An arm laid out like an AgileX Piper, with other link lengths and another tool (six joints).
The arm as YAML. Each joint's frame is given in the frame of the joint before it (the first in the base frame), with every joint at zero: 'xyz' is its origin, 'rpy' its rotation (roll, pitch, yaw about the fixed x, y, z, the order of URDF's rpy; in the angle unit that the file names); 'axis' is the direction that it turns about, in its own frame. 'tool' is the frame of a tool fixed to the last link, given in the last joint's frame.
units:
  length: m
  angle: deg
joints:
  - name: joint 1
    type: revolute
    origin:
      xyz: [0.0, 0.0, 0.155]
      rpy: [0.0, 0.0, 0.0]
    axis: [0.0, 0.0, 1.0]
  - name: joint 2
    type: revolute
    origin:
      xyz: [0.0, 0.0, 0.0]
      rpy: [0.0, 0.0, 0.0]
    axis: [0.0, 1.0, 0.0]
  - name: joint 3
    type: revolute
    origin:
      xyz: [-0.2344, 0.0, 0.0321]
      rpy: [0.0, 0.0, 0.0]
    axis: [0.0, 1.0, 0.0]
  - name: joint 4
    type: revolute
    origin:
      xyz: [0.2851, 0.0, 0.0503]
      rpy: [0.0, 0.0, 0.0]
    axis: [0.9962, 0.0, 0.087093]
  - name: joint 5
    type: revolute
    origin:
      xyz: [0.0, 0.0, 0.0]
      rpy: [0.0, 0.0, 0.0]
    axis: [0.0, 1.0, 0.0]
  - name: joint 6
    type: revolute
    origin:
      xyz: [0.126, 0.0, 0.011]
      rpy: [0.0, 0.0, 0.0]
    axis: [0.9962, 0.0, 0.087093]
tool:
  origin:
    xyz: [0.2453, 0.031, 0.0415]
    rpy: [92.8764, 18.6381, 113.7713]
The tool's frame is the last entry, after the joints.
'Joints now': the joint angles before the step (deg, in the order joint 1, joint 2, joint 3, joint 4, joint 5, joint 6). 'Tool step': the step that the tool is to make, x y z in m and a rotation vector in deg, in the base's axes. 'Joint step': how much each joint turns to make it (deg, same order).
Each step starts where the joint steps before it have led.
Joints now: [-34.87, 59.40, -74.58, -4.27, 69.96, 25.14]
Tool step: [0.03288, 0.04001, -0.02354, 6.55, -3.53, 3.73]
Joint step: [-0.01, 0.01, 4.77, 8.72, -3.91, -1.41]
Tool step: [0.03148, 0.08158, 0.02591, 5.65, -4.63, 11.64]
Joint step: [0.01, -0.13, -2.50, 13.78, 3.79, -9.13]
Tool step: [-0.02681, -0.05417, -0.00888, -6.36, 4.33, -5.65]
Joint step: [0.00, 0.11, -1.01, -10.20, 0.12, 3.23]
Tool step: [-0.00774, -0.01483, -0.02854, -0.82, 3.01, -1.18]
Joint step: [-0.01, 0.77, 3.15, -2.71, -1.95, 0.21]
